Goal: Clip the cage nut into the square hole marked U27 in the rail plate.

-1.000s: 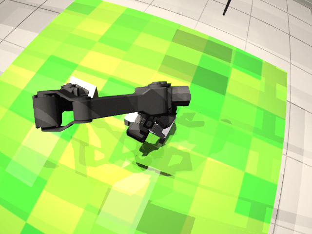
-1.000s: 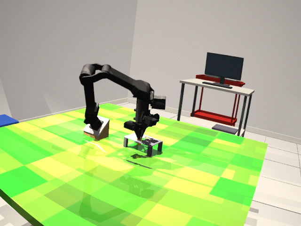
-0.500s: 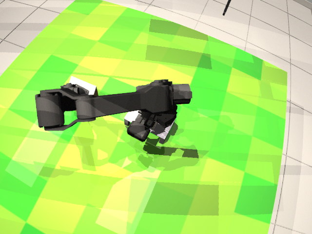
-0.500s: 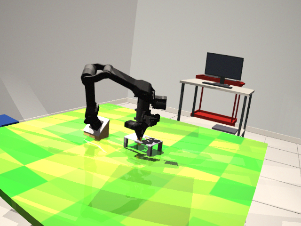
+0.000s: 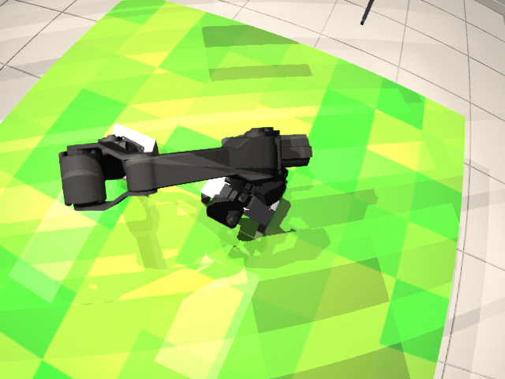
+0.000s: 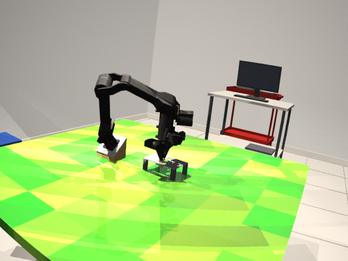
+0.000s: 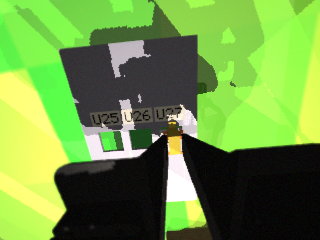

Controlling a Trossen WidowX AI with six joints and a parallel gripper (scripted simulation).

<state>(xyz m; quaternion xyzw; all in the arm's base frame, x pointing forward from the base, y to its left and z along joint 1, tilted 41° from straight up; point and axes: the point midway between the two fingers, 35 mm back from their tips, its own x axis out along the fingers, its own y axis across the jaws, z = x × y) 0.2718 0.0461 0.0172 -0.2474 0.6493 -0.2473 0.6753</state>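
Right now my gripper tip is 1 cm above the cage nut.
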